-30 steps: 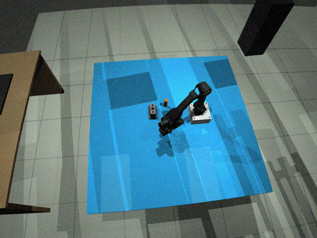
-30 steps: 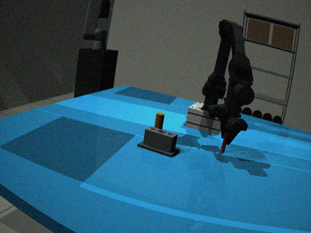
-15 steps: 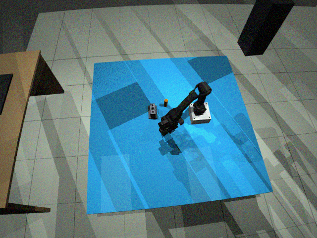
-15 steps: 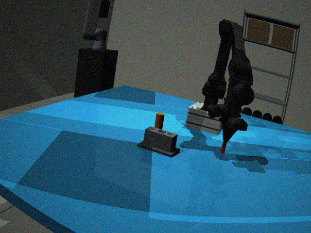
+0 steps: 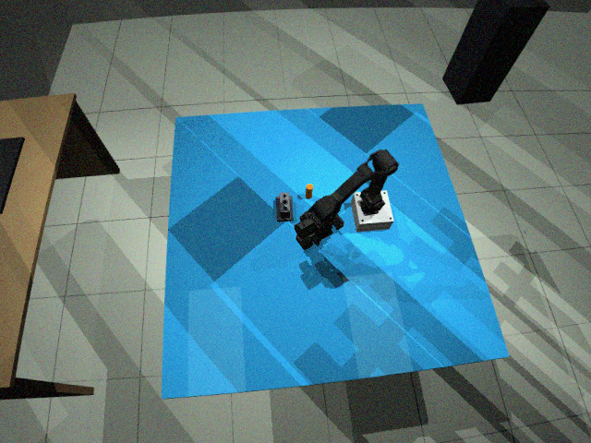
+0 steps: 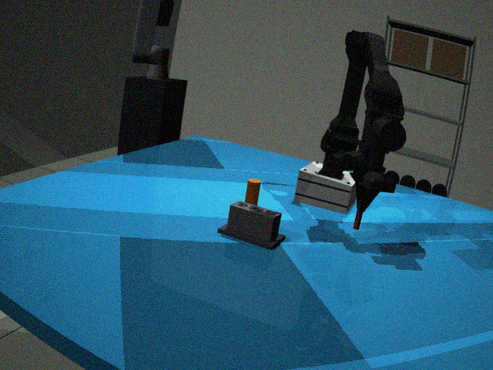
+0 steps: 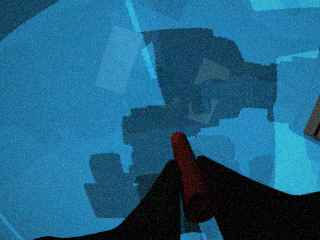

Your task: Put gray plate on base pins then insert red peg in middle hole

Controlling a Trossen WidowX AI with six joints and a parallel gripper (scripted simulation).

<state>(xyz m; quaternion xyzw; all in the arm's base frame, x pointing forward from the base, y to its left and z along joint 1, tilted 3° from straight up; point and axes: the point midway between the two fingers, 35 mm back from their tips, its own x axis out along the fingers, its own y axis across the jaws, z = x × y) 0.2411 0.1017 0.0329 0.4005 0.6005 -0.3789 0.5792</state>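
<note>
Now: gripper tip 200 mm to the left of the gray plate, 100 mm short of it and 30 mm above it. The rest, counted from my gripper tip: red peg right at my gripper tip; orange cylinder 250 mm to the right, 30 mm below, 20 mm behind; dark base 200 mm to the right, 100 mm ahead, 70 mm below.
</note>
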